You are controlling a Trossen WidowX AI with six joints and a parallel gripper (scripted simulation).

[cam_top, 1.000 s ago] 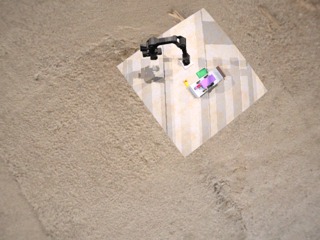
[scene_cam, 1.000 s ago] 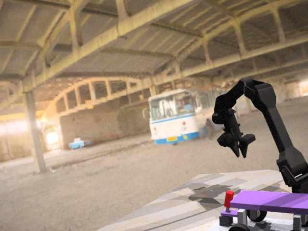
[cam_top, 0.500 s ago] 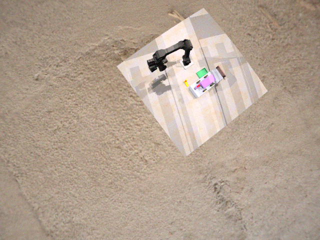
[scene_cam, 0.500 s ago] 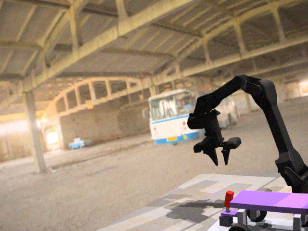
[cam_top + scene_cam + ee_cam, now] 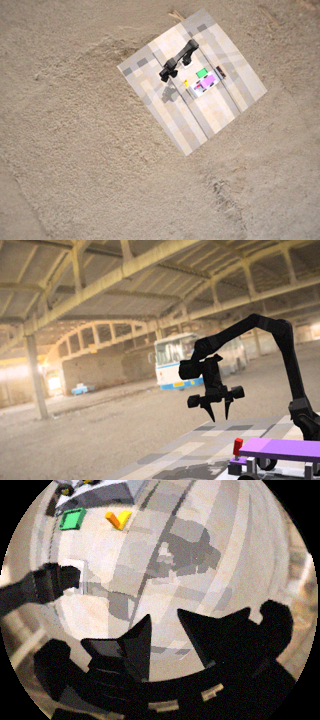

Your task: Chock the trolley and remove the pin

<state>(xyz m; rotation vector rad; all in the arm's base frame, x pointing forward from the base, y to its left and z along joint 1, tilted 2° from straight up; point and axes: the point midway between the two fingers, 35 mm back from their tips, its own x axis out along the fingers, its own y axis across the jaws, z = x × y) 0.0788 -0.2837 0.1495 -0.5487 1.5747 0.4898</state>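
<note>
The yellow chock lies 19 cm to the left of my gripper tip, 13 cm ahead of it and 11 cm below it. The rest, counted from my gripper tip: purple-decked trolley (35 cm to the left, 23 cm ahead, 2 cm below); grey ramp (35 cm to the left, 23 cm ahead, 9 cm below); red-headed stop pin (24 cm ahead, 23 cm to the left).
</note>
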